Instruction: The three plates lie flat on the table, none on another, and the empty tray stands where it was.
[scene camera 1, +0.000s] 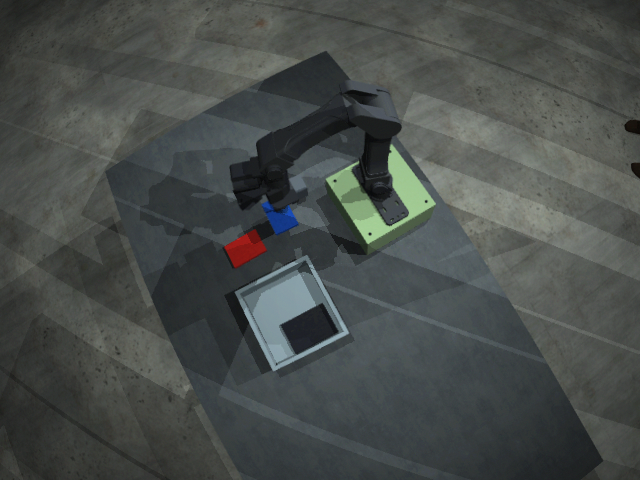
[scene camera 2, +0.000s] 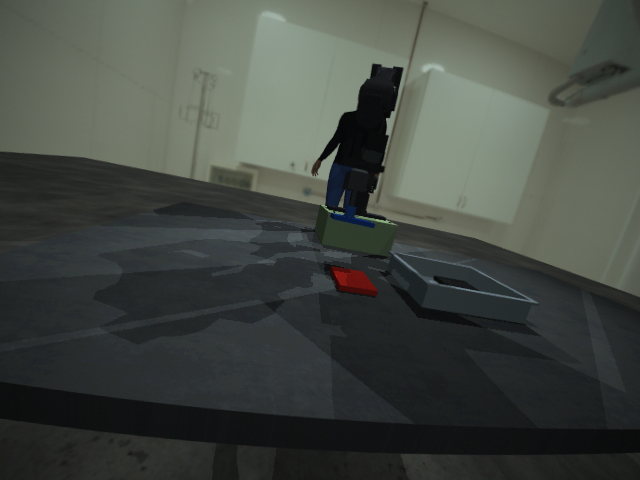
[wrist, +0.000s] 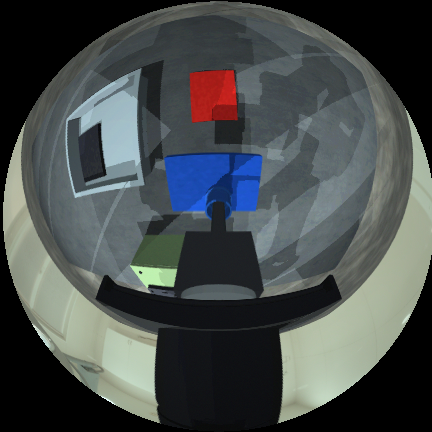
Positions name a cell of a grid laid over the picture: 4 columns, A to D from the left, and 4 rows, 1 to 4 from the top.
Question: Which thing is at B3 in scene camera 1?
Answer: A red plate.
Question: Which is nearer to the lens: the blue plate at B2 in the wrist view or the grey tray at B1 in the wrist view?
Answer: The blue plate.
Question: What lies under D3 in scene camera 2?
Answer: A grey tray.
